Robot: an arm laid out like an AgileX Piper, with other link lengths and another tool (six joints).
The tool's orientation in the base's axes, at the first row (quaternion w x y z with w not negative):
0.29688 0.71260 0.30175 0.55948
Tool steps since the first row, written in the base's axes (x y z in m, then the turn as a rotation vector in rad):
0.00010 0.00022 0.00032 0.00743 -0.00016 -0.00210
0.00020 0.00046 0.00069 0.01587 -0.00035 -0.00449
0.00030 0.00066 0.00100 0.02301 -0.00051 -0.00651
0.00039 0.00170 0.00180 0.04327 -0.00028 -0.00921
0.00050 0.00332 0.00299 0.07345 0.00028 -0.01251
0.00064 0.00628 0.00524 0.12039 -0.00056 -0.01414
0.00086 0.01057 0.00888 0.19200 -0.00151 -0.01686
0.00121 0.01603 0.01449 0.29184 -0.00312 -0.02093
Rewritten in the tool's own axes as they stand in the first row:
0.00038 0.00011 0.00002 0.00001 -0.00077 0.00768
0.00082 0.00025 0.00002 0.00000 -0.00164 0.01642
0.00118 0.00037 0.00004 0.00000 -0.00237 0.02380
0.00248 0.00032 -0.00012 0.00239 -0.00259 0.04410
0.00448 0.00019 -0.00039 0.00657 -0.00251 0.07418
0.00815 0.00002 -0.00095 0.01393 0.00138 0.12041
0.01371 0.00006 -0.00182 0.02526 0.00693 0.19096
0.02141 0.00086 -0.00305 0.04068 0.01464 0.28940

